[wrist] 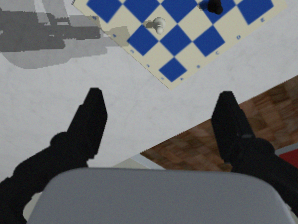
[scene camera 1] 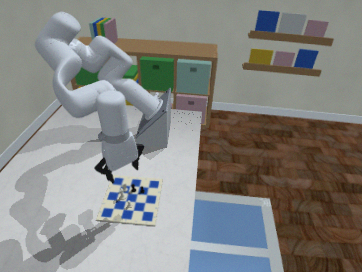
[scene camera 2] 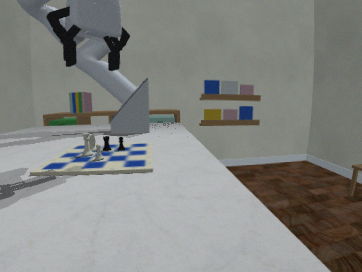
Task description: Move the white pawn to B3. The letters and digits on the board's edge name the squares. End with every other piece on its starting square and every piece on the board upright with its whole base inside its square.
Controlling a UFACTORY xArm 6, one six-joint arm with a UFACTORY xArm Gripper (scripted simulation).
Labels:
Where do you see a blue-and-cream chessboard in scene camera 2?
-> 137,158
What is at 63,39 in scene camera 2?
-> My gripper.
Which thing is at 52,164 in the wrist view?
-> My gripper.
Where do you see a blue-and-cream chessboard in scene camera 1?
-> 144,209

